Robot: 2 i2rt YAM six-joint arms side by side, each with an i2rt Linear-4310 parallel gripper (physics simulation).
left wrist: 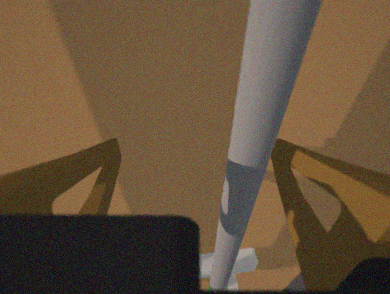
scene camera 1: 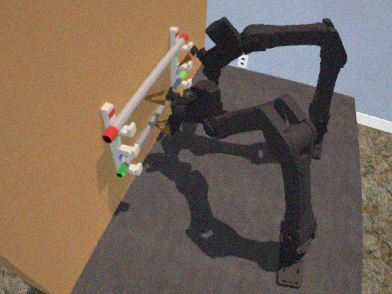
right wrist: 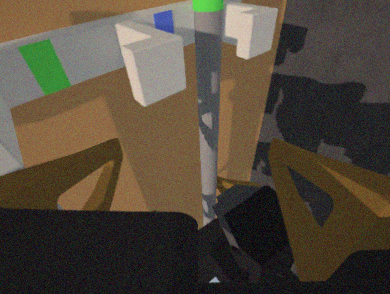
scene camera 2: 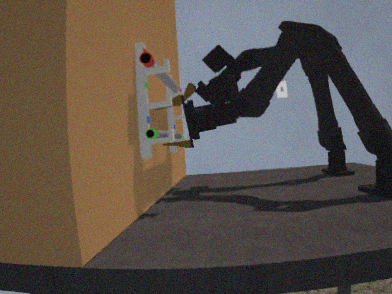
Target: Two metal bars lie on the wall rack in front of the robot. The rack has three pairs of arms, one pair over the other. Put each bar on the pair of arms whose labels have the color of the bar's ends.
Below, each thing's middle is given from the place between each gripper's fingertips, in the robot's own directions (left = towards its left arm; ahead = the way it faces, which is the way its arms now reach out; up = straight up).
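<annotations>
The red-ended bar (scene camera 1: 110, 134) is 16 cm to the left of my right hand, 3 cm ahead of it and 10 cm above it. My right gripper is 4 cm short of the green-ended bar (left wrist: 274, 46), 16 cm to the right of it and 6 cm above it.
The red-ended bar is 10 mm to the right of my left hand, 30 mm behind it and 130 mm above it. My left hand is 20 mm above the green-ended bar, 20 mm past it and 10 mm to the left of it.
</annotations>
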